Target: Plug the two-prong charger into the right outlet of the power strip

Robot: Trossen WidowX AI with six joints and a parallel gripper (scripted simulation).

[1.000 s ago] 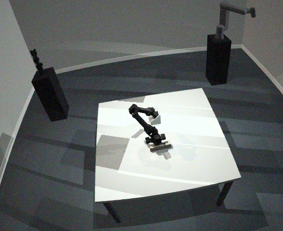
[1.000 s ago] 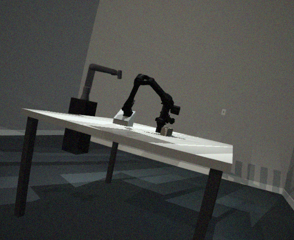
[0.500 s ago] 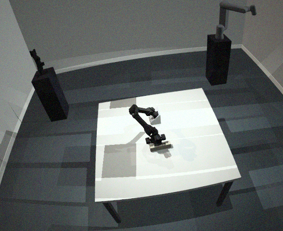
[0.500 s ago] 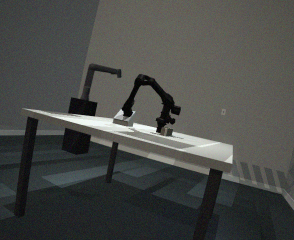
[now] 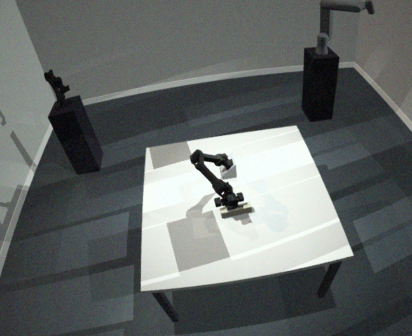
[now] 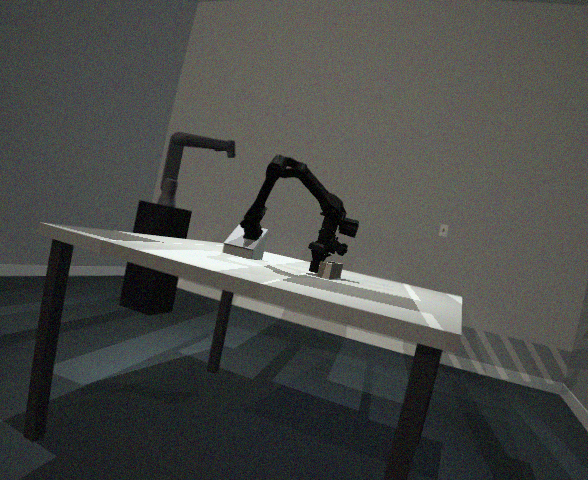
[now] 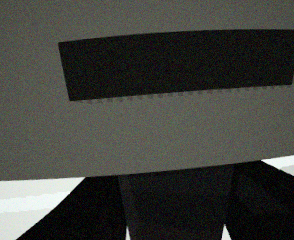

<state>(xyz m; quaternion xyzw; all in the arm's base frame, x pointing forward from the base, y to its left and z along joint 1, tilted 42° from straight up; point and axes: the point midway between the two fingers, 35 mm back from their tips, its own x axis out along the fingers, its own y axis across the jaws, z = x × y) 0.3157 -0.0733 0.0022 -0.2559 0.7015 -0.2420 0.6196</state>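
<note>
Right now the two-prong charger is 20 mm ahead of my gripper tip and 10 mm above it.
</note>
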